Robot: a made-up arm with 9 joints.
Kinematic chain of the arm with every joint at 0, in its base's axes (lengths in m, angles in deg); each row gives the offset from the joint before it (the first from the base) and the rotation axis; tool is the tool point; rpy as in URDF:
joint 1: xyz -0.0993 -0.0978 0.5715 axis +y
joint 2: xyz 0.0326 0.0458 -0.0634 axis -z
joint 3: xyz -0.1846 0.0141 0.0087 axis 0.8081 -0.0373 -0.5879
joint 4: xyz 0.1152 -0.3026 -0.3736 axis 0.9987 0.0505 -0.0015
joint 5: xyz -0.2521 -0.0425 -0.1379 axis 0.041 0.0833 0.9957
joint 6: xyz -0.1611 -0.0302 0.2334 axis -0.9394 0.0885 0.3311
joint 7: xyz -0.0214 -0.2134 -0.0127 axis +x
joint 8: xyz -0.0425 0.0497 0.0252 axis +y
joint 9: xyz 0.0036 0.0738 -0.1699 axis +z
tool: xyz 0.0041 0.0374 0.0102 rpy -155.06 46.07 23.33
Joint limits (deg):
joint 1: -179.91..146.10
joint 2: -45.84..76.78
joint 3: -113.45..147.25
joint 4: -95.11..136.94
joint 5: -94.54..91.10
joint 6: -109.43..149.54
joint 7: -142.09..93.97
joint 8: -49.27..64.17
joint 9: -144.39..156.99
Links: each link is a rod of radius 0.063 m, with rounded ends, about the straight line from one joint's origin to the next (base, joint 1, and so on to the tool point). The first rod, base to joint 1, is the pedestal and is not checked.
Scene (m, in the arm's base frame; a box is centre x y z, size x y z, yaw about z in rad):
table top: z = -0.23
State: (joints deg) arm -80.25 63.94 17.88 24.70 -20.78 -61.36 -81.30 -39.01 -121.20
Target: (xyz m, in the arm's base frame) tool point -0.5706 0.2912 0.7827
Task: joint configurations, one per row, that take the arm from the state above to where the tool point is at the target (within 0.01 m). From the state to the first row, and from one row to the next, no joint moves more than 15 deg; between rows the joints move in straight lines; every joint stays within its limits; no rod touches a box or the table.
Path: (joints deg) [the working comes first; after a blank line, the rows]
Joints at the target: -164.39 68.14 96.99 51.57 -34.38 -77.75 -86.07 -12.85 -123.79
Straight joint move there: clear.

1: -94.27 64.64 31.07 29.18 -23.05 -64.09 -82.09 -34.65 -121.63
2: -108.30 65.34 44.25 33.66 -25.31 -66.82 -82.89 -30.29 -122.06
3: -122.32 66.04 57.44 38.13 -27.58 -69.56 -83.68 -25.93 -122.50
4: -136.34 66.74 70.62 42.61 -29.85 -72.29 -84.48 -21.57 -122.93
5: -150.37 67.44 83.81 47.09 -32.11 -75.02 -85.27 -17.21 -123.36
6: -164.39 68.14 96.99 51.57 -34.38 -77.75 -86.07 -12.85 -123.79

